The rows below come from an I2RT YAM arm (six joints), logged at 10 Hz.
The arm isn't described. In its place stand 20 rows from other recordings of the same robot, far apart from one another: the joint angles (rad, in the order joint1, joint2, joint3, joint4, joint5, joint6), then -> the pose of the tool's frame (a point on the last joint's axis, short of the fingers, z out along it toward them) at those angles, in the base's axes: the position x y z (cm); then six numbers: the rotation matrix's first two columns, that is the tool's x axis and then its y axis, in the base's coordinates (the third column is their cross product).
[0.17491, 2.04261, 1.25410, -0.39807, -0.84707, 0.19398] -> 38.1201, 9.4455, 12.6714, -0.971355, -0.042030, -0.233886, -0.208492, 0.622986, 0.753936
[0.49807, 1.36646, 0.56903, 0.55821, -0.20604, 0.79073] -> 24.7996, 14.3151, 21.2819, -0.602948, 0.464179, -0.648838, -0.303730, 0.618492, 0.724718
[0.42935, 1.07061, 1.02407, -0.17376, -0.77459, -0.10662] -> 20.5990, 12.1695, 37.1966, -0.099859, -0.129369, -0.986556, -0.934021, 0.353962, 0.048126
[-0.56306, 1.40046, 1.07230, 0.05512, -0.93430, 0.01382] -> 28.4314, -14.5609, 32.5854, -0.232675, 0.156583, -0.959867, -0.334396, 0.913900, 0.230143
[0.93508, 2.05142, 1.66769, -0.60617, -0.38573, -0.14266] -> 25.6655, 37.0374, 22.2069, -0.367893, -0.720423, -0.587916, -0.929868, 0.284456, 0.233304
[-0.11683, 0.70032, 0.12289, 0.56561, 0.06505, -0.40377] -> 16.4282, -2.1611, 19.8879, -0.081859, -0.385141, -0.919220, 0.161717, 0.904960, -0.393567
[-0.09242, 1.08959, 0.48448, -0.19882, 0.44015, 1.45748] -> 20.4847, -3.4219, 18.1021, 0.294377, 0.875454, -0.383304, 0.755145, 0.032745, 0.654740
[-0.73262, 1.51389, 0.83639, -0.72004, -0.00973, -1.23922] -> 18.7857, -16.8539, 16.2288, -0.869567, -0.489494, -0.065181, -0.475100, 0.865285, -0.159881
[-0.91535, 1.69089, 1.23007, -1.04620, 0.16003, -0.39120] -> 18.1227, -24.5024, 21.1471, -0.863102, 0.505027, 0.001717, 0.497308, 0.850492, -0.171311
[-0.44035, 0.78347, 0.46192, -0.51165, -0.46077, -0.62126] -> 14.7484, -5.1997, 20.0948, -0.609174, -0.289291, -0.738388, -0.299174, 0.946126, -0.123859
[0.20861, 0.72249, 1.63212, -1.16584, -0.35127, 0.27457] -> 2.5793, 1.7982, 49.1063, -0.379651, 0.179850, -0.907480, -0.433394, 0.832049, 0.346214
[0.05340, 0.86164, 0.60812, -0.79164, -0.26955, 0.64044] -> 15.3923, 1.7721, 21.6795, -0.803073, 0.533869, -0.264686, 0.367906, 0.793648, 0.484529
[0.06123, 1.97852, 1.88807, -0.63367, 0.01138, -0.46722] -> 45.5366, 2.7511, 32.0879, -0.566639, -0.485961, -0.665403, -0.344858, 0.873300, -0.344122
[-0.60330, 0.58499, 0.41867, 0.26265, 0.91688, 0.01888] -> 10.4739, -10.6478, 28.7091, 0.097985, -0.053565, -0.993745, 0.994016, 0.053703, 0.095117
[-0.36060, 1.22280, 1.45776, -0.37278, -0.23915, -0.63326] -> 24.7964, -8.4491, 46.2147, -0.176561, -0.547873, -0.817717, 0.023283, 0.828212, -0.559931
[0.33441, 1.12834, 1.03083, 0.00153, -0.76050, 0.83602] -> 23.3740, 10.7193, 37.8378, -0.718003, 0.319607, -0.618323, -0.526753, 0.331174, 0.782851
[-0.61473, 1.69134, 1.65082, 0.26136, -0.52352, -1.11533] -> 33.8066, -21.6882, 44.8574, -0.011990, -0.943606, -0.330852, 0.205134, 0.321517, -0.924417
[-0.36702, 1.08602, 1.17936, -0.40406, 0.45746, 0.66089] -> 21.4808, -9.9426, 39.7267, 0.213252, 0.508016, -0.834532, 0.739196, 0.474634, 0.477821
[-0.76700, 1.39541, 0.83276, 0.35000, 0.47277, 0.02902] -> 21.6618, -23.1306, 27.1205, -0.124665, 0.156040, -0.979852, 0.942338, 0.327742, -0.067700
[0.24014, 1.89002, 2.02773, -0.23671, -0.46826, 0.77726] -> 42.6023, 12.0861, 44.6774, -0.523227, 0.516203, -0.678062, -0.394927, 0.558193, 0.729694
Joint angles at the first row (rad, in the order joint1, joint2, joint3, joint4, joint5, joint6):
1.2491 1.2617 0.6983 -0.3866 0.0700 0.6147
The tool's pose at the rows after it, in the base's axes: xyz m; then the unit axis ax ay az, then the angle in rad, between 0 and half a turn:
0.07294 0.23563 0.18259 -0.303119 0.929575 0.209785 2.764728
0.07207 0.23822 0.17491 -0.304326 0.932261 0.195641 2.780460
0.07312 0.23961 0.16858 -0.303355 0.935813 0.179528 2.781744
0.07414 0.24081 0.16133 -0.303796 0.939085 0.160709 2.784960
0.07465 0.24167 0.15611 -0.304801 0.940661 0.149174 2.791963
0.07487 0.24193 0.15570 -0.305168 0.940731 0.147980 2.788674
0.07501 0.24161 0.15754 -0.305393 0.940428 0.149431 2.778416
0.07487 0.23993 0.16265 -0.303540 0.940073 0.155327 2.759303
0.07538 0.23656 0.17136 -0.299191 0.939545 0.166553 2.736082
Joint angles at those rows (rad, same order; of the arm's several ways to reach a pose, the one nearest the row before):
1.2808 1.3193 0.6979 -0.3889 0.0708 0.6300
1.2881 1.3529 0.6975 -0.3878 0.0772 0.6361
1.2881 1.3807 0.6975 -0.3874 0.0948 0.6369
1.2881 1.4120 0.6975 -0.3889 0.1131 0.6354
1.2880 1.4345 0.6975 -0.3893 0.1200 0.6342
1.2880 1.4368 0.6975 -0.3870 0.1238 0.6327
1.2881 1.4292 0.6975 -0.3863 0.1303 0.6300
1.2881 1.4051 0.6960 -0.3882 0.1398 0.6296
1.2831 1.3647 0.6952 -0.3958 0.1455 0.6289

